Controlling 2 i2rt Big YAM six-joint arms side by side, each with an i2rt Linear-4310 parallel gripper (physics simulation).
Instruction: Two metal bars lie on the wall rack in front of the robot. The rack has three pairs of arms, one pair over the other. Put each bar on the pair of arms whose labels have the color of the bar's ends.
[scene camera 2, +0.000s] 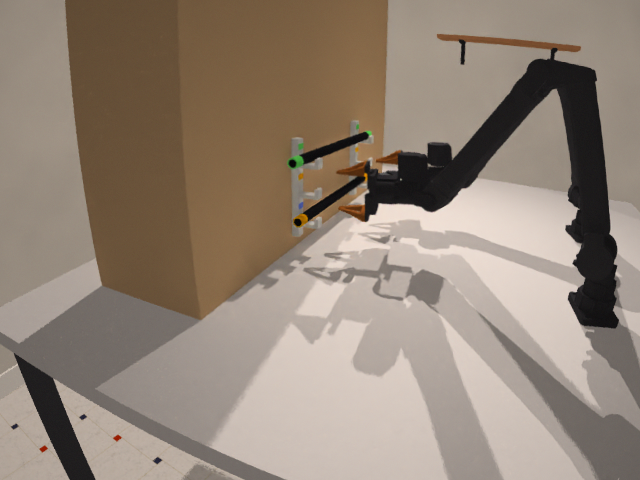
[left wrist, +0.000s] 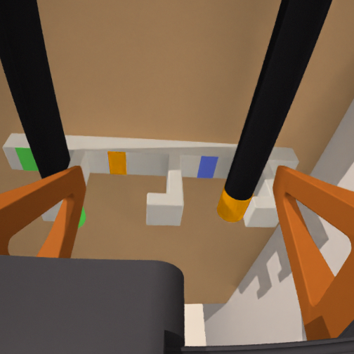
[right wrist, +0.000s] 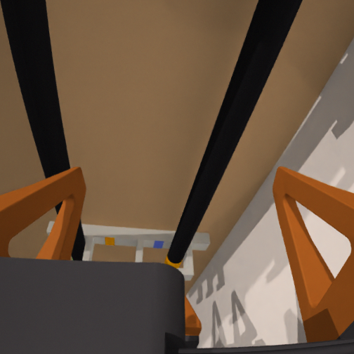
Observation:
In view: my left gripper (scene camera 2: 337, 190), my right gripper (right wrist: 178, 177) and a green-ended bar (scene camera 2: 297, 161).
My left gripper shows as well in the left wrist view (left wrist: 178, 176).

